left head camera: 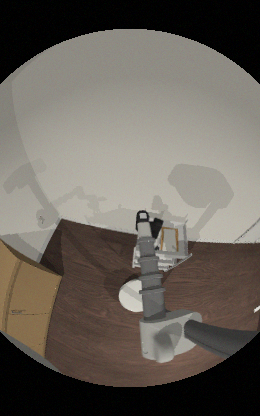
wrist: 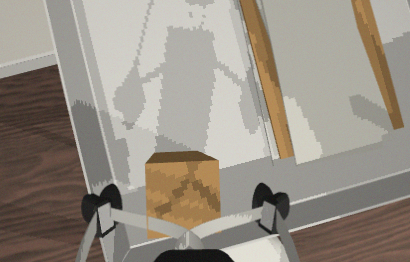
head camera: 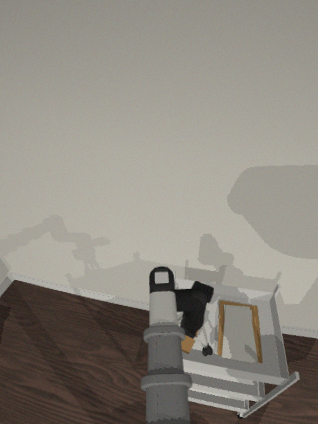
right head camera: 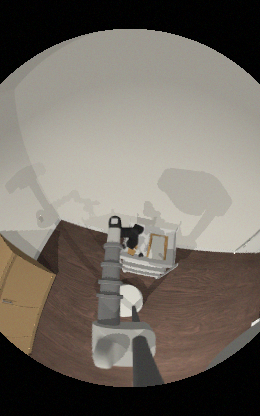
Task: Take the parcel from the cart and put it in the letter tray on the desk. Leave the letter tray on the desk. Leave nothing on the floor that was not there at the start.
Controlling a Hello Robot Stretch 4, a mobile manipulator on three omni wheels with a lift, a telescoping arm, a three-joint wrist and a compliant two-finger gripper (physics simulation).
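Frame: origin at the robot's base, x ahead, y left, z up, level; millimetres.
Seen in the pictures: gripper, fingertip midpoint: (head camera: 187,343) (right head camera: 131,251); robot's base, link origin: (left head camera: 136,294) (right head camera: 124,299).
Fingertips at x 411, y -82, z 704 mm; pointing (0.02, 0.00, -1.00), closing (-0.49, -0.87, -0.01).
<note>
Pixels of each thing's top centre, then the offset from my fingertips to it. "spot": a spot on its surface instead.
- orange-brown box, top centre: (wrist: 173,198) (head camera: 187,330) (right head camera: 131,245) 66 mm up, 18 mm ahead, 0 mm left
- wood-edged tray, surface spot: (wrist: 270,95) (head camera: 220,334) spot: 59 mm down, 49 mm ahead, 138 mm right
The parcel, an orange-brown box (wrist: 183,197) (head camera: 188,344) (right head camera: 132,251), stands upright near the front left corner of the top of the white-grey cart (wrist: 62,50) (head camera: 281,340) (left head camera: 184,240). My gripper (wrist: 187,199) is open, with its fingertips wide apart on either side of the parcel in the wrist view. There is space between each fingertip and the box. In the head view the arm hides part of the parcel and one finger. The desk of the task cannot be made out for certain, and no letter tray shows on a desk.
A wood-edged tray (wrist: 270,95) (head camera: 220,330) with pale sheets lies on the cart, right of the parcel. The cart stands by the wall. A round white object (left head camera: 130,296) (right head camera: 131,295) is on the floor before it. A wooden cabinet (left head camera: 32,300) (right head camera: 27,300) stands at the left.
</note>
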